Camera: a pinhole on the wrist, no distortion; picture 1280 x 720 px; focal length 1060.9 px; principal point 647.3 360.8 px. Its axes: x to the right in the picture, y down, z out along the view. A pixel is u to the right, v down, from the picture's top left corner.
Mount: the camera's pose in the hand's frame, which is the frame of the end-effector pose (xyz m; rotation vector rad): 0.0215 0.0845 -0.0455 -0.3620 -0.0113 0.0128
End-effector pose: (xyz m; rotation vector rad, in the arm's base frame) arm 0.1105 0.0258 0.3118 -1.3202 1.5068 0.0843
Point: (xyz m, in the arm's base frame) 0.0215 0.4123 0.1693
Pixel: 84.0 635.2
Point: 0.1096 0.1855 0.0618
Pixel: 863.8 429.7
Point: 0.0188 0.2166 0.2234
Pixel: 43.7 649.1
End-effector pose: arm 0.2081 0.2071 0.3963 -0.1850 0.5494 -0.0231
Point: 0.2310 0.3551 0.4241
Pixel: 422.6 491.3
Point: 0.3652 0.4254 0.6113
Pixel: 617.5 239.0
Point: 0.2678 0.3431 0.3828
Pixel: 947.0 522.4
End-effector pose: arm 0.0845 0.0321 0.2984 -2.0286 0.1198 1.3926
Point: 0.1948 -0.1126 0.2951
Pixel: behind the camera
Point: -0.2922 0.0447 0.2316
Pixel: 320.3 255.4
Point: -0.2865 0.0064 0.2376
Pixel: 265.8 346.3
